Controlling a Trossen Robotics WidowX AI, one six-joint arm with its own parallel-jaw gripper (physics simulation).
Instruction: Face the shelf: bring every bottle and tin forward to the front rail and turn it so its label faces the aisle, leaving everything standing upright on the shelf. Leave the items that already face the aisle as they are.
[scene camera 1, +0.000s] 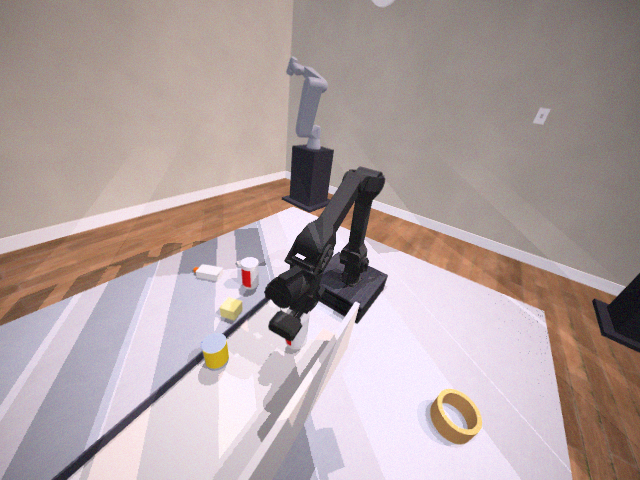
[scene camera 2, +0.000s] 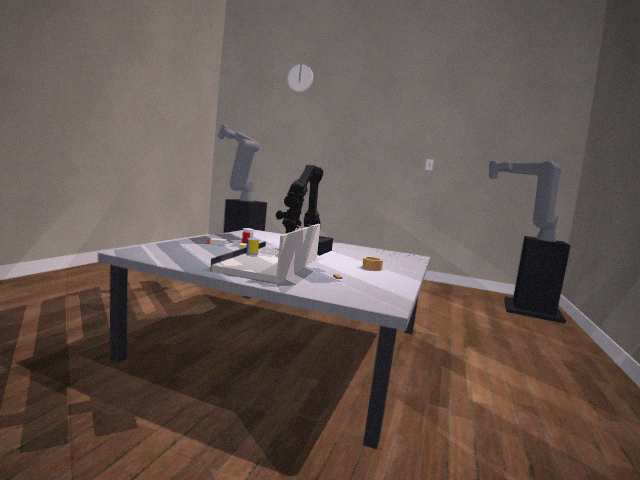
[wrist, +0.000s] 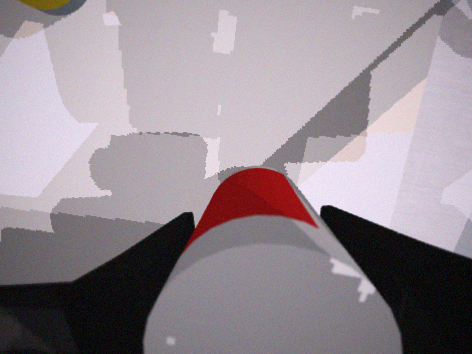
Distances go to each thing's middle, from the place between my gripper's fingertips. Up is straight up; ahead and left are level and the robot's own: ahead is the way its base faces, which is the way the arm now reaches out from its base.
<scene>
I see my gripper 160 mm short of the yellow tin (scene camera 1: 214, 347), 100 mm to the left of it and 30 mm above it. Also, from my hand: white back panel (scene camera 1: 273, 450) (150 mm to the left, 150 mm ahead, 10 mm below).
</scene>
